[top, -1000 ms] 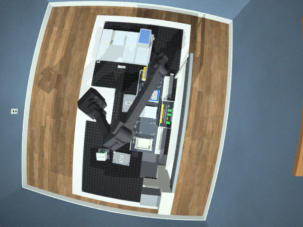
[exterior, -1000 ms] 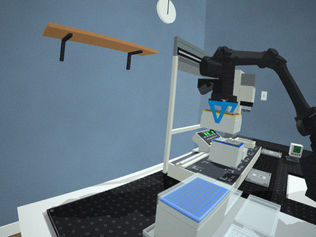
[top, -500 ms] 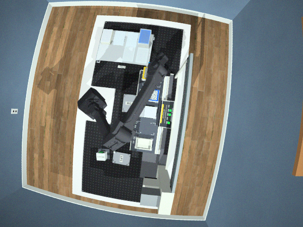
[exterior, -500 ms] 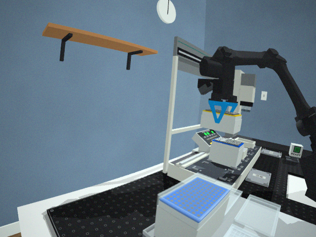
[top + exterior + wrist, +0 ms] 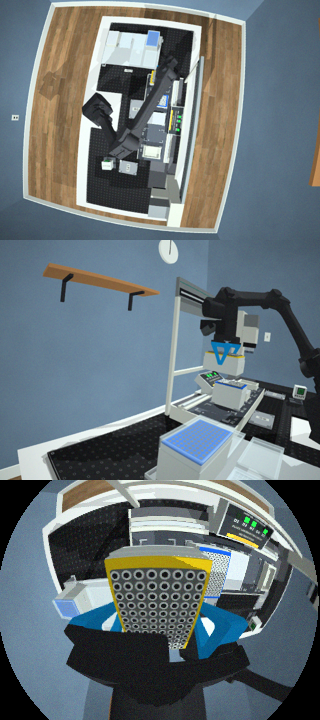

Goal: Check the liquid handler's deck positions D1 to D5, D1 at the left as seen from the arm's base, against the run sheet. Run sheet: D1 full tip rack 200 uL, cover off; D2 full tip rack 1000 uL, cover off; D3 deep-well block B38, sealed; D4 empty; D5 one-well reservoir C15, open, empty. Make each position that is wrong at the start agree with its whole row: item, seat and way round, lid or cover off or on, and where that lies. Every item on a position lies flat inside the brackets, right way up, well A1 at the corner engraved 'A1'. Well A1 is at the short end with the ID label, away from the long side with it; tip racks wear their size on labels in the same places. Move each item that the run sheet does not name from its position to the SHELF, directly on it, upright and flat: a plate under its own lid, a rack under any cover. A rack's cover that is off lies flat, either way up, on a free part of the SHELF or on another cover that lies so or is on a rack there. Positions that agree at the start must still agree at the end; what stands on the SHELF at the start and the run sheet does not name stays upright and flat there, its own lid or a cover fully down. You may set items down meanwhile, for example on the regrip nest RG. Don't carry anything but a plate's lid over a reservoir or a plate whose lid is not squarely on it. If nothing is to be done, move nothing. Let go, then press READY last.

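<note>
My hand is 3 cm past the blue-rimmed tip rack, 13 cm to the left of it and 13 cm above it. The rest, counted from my hand: frame post (19 cm ahead, 4 cm to the left, 2 cm below); yellow-rimmed tip rack (1 cm behind, 1 cm above); white deep-well block (4 cm behind, 24 cm to the right, 18 cm below).
</note>
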